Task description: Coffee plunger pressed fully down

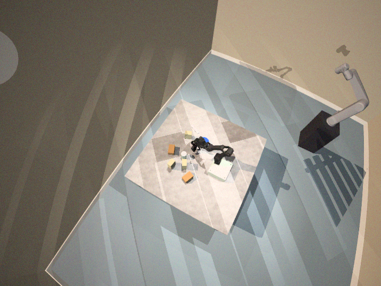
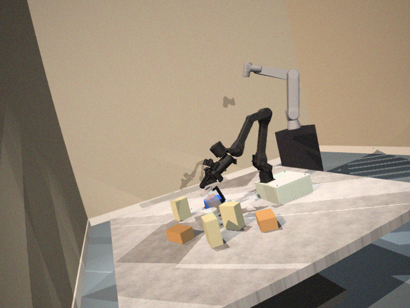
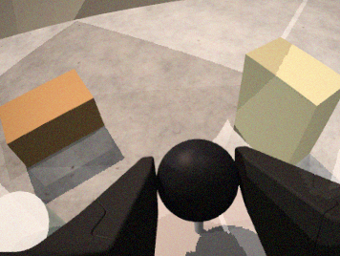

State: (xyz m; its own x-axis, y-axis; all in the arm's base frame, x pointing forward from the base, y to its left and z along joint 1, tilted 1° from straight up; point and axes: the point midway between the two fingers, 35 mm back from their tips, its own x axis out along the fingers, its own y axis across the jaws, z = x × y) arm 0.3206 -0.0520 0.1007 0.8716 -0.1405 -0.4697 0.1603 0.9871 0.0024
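My gripper tip is now 50 mm past the coffee press and 80 mm above it. The rest, counted from my gripper tip: blue round object (100 mm behind, 140 mm to the right, 150 mm below).
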